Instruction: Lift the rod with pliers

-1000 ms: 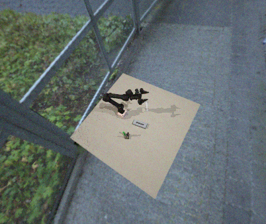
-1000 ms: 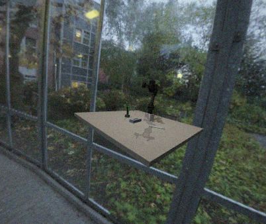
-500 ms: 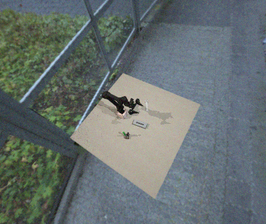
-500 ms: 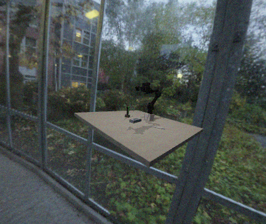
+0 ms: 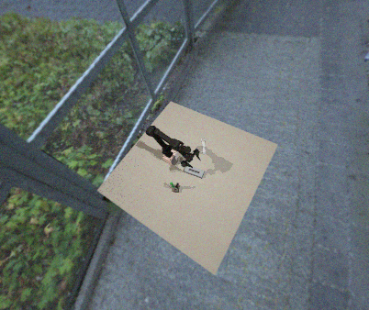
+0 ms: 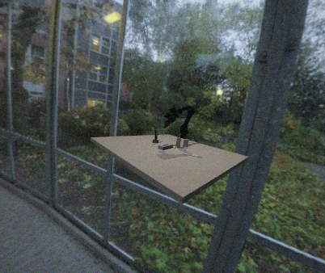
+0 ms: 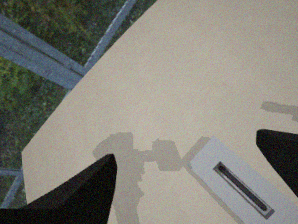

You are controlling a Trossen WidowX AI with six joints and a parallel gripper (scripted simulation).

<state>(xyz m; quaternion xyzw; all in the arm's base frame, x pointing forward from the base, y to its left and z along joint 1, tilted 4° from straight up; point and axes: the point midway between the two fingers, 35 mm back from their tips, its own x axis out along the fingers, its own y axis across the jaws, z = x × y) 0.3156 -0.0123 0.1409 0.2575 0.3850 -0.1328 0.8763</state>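
My gripper tip is now 220 mm to the left of the dark holster, 220 mm above it and 110 mm past it. Also, from my gripper tip: grey block (220 mm below, 50 mm behind); white bar (320 mm to the left, 230 mm below, 120 mm behind); dark rod (220 mm below, 40 mm behind).
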